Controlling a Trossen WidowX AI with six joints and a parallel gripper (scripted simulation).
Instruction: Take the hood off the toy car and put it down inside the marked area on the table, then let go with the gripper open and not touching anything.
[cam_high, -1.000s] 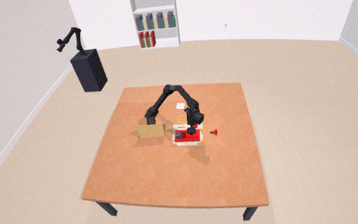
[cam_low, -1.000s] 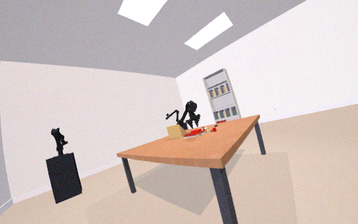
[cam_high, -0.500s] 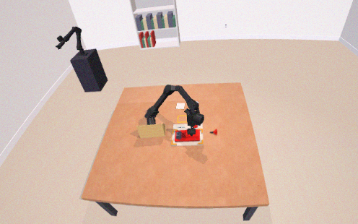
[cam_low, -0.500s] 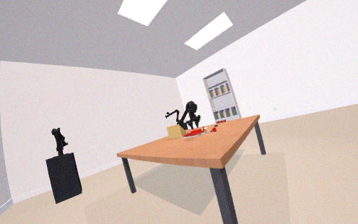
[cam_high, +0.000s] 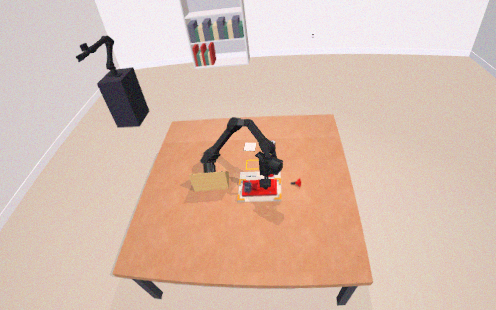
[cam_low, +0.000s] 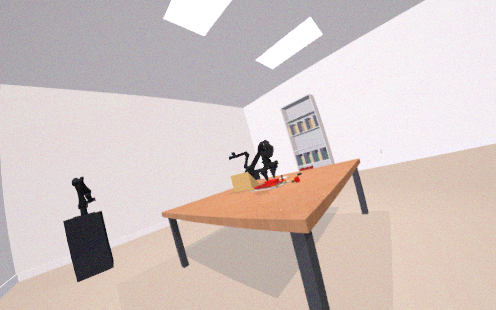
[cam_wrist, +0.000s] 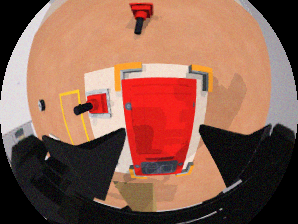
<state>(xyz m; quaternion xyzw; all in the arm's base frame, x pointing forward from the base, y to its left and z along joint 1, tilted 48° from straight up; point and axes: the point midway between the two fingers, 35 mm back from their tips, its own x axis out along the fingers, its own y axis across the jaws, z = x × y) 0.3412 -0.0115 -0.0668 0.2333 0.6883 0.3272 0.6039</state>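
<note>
Right now the red hood is 10 mm below my gripper tip. The rest, counted from my gripper tip: white wheel (400 mm to the left, 50 mm below, 20 mm ahead).
</note>
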